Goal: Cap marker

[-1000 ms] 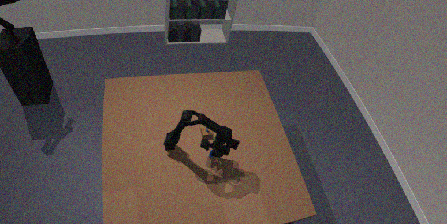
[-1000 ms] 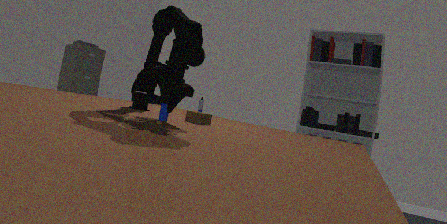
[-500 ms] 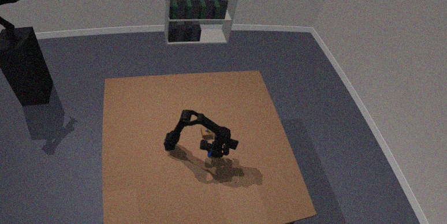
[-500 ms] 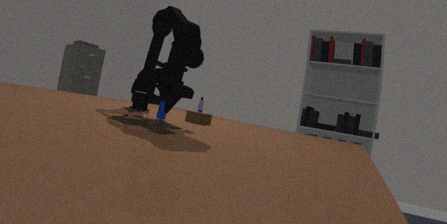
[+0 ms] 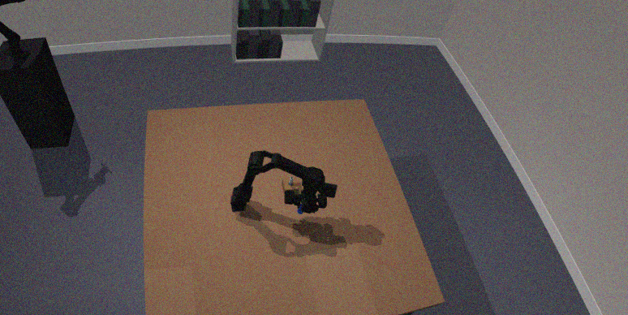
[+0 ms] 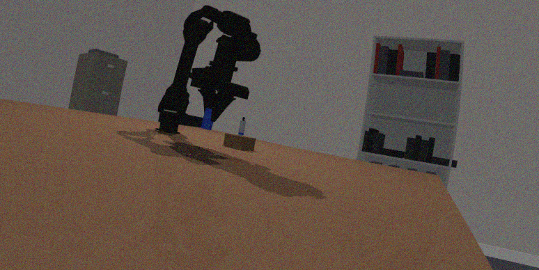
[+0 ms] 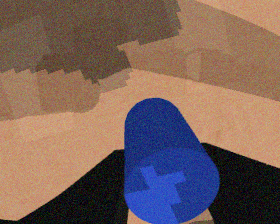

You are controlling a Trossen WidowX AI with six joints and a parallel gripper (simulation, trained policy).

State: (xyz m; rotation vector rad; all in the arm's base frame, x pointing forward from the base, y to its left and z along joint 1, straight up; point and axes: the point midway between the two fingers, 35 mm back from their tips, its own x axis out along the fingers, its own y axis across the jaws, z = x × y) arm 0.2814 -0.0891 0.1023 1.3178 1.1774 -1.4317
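My gripper tip is now 20 mm past the tan holder block, 160 mm to the right of it and 50 mm above it. Also, from my gripper tip: blue cap (right at my gripper tip).
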